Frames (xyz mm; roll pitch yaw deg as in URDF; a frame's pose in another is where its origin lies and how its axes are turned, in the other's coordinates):
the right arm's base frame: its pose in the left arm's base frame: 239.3 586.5 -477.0 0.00 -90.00 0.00
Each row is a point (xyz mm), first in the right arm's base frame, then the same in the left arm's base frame.
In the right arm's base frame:
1: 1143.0 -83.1 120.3
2: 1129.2 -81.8 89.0
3: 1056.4 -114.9 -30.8
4: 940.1 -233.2 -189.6
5: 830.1 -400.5 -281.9
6: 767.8 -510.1 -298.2
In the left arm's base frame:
1: 119.0 503.4 666.0
2: 150.3 504.7 652.2
3: 270.1 471.6 579.4
4: 428.9 353.3 463.1
5: 521.2 186.0 353.1
6: 537.5 76.4 290.8

